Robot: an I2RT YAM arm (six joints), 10 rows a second.
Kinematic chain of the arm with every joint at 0, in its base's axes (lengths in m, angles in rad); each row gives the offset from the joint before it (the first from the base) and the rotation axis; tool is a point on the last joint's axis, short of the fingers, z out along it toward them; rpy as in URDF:
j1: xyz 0 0 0.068 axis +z
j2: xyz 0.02 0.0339 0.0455 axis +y
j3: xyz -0.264 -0.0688 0 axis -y
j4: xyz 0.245 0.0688 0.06 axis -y
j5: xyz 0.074 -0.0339 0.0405 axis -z
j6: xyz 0.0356 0 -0.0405 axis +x
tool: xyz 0 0 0 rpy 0 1.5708 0
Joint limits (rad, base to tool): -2.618..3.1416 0..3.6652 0..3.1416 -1.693..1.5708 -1.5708..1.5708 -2.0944..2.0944
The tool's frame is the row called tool.
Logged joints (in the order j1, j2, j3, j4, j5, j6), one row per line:
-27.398 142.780 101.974 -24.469 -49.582 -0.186
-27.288 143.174 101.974 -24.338 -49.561 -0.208
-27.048 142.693 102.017 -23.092 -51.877 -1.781
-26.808 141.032 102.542 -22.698 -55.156 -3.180
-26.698 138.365 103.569 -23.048 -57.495 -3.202
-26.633 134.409 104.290 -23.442 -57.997 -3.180
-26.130 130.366 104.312 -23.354 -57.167 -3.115
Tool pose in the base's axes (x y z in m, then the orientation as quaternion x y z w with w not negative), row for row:
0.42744 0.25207 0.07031 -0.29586 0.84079 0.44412 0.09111
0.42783 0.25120 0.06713 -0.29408 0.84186 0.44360 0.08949
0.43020 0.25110 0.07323 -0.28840 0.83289 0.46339 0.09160
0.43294 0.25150 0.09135 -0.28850 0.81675 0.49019 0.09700
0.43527 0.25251 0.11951 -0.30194 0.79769 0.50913 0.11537
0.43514 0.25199 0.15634 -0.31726 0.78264 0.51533 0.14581
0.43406 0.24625 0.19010 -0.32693 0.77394 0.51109 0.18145
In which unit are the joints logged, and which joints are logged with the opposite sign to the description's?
The joints are logged in degrees. Opposite sign: j1, j6.
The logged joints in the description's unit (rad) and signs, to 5 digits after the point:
0.47819 2.49198 1.77978 -0.42706 -0.86537 0.00325
0.47627 2.49886 1.77978 -0.42478 -0.86500 0.00363
0.47208 2.49046 1.78053 -0.40303 -0.90542 0.03108
0.46789 2.46147 1.78970 -0.39615 -0.96265 0.05550
0.46597 2.41492 1.80762 -0.40226 -1.00348 0.05589
0.46483 2.34588 1.82020 -0.40914 -1.01224 0.05550
0.45605 2.27532 1.82059 -0.40760 -0.99775 0.05437

